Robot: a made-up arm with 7 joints.
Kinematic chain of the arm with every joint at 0, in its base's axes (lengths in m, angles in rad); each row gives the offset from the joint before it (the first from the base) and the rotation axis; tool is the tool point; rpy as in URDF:
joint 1: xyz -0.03 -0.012 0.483 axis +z
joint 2: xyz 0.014 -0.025 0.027 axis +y
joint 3: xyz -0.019 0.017 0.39 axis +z
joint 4: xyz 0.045 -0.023 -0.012 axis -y
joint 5: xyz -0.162 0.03 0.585 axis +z
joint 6: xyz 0.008 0 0.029 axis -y
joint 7: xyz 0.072 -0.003 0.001 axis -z
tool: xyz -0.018 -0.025 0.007 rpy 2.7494 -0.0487 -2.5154
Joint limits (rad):
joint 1: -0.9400..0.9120
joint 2: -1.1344..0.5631
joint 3: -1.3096..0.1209
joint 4: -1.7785..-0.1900
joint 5: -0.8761..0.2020
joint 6: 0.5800..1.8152
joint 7: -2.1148..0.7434
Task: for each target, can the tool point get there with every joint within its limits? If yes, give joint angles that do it. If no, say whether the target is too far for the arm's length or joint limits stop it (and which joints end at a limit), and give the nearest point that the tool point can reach.
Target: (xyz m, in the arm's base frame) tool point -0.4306 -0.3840 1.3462
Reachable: yes | joints -0.0698 -0.9639 -0.6389 -1.1193 -0.1793 1.1012 -1.4240
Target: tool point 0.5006 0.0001 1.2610
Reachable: yes | joints 0.5880 -0.2690 -0.3329 -1.4368 -0.6848 0.8034 -0.6751
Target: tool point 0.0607 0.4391 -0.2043
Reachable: no: joint limits stop it (at a limit: joint 1, joint 2, joint 3, joint 4, joint 5, joint 6, joint 7) | nearest point 0.3621 0.6556 0.4007 | short by 0.710 m
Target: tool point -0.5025 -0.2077 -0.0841
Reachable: no: joint limits stop it (at a limit: joint 2, joint 3, joint 4, joint 6) | nearest point -0.7419 -0.3068 0.7529 | short by 0.876 m
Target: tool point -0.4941 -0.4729 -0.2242
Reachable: no: joint limits stop it (at a limit: joint 1, joint 2, joint 4, joint 6, joint 7) | nearest point -0.1887 -0.7856 0.5491 | short by 0.888 m
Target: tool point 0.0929 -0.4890 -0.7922
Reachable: no: too far | nearest point 0.3233 -0.7027 0.4008 | short by 1.234 m
